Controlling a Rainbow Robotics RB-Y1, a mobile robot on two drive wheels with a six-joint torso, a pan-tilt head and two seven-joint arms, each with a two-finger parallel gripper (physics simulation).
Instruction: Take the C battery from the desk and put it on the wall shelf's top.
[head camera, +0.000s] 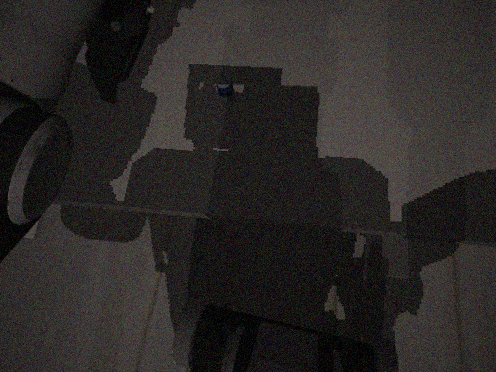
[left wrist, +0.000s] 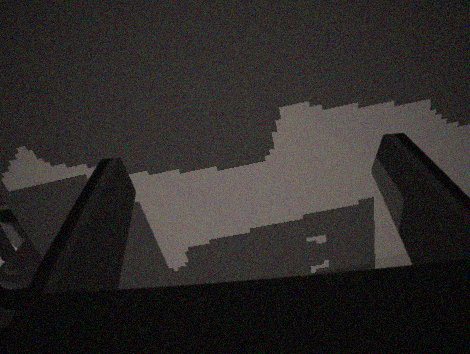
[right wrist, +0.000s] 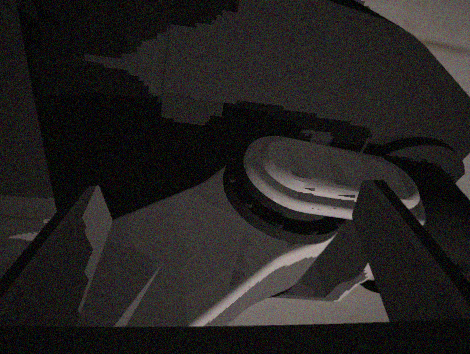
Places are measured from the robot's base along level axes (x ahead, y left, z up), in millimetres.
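Where they show: left gripper, between the fingertips: (head camera: 121, 71) (left wrist: 252, 163); right gripper, between the fingertips: (right wrist: 231, 200).
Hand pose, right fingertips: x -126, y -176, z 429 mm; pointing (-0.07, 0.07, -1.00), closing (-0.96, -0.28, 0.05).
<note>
After its pixels a point has its place.
The C battery (head camera: 225, 90) @[x 407, y 172, z 760 mm], small with a dark blue band, is on the desk (head camera: 350, 45) @[x 554, y -14, z 721 mm] at the upper middle of the head view. Most of it lies in shadow, so its outline is hard to tell. My left gripper (head camera: 111, 95) (left wrist: 252, 163) @[x 389, y 331, z 797 mm] is open with nothing between its fingers. In the head view it shows dark at the upper left, to the left of the battery and apart from it. My right gripper (right wrist: 231, 200) @[x -126, y -176, z 429 mm] is open and empty; parts of the robot's own body show beyond its fingers. The wall shelf does not show in these views.
The picture is very dark. The desk's front edge (head camera: 132, 209) @[x 193, y 283, z 711 mm] crosses the head view, with floor (head camera: 95, 300) @[x 10, y 623, z 1 mm] below it. The robot's broad shadow covers much of the desk around the battery. My left arm (head camera: 35, 45) @[x 230, y 230, z 1075 mm] fills the upper left of the head view.
</note>
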